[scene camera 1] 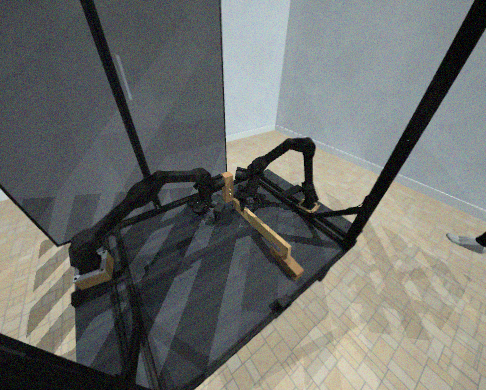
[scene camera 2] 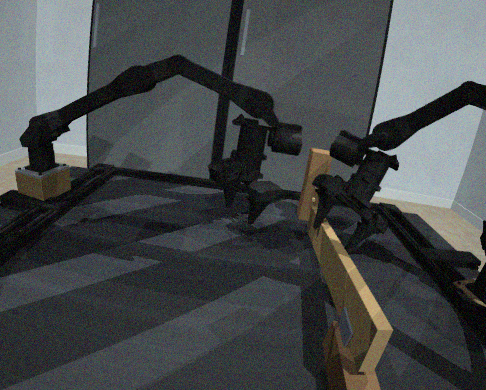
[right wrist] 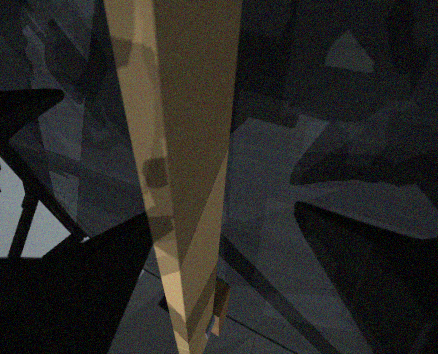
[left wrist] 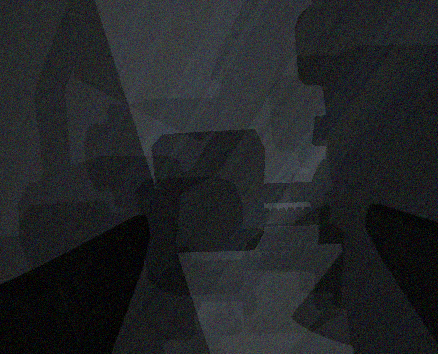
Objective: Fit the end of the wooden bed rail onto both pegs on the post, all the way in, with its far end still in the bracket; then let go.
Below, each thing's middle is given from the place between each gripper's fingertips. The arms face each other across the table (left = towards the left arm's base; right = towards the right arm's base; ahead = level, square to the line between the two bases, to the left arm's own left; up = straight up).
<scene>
Now: the upright wooden post (scene camera 2: 319,161) 160 mm to the right of my left hand, 120 mm ahead of it and 70 mm above it. Also, from my left hand: wooden bed rail (scene camera 2: 371,330) 200 mm to the right, 170 mm behind, 40 mm above.
Now: right hand 11 cm past the wooden bed rail, 2 cm below it and 1 cm to the right of it. The rest, counted from my right hand: upright wooden post: 18 cm ahead, 5 cm to the left, 5 cm above.
</scene>
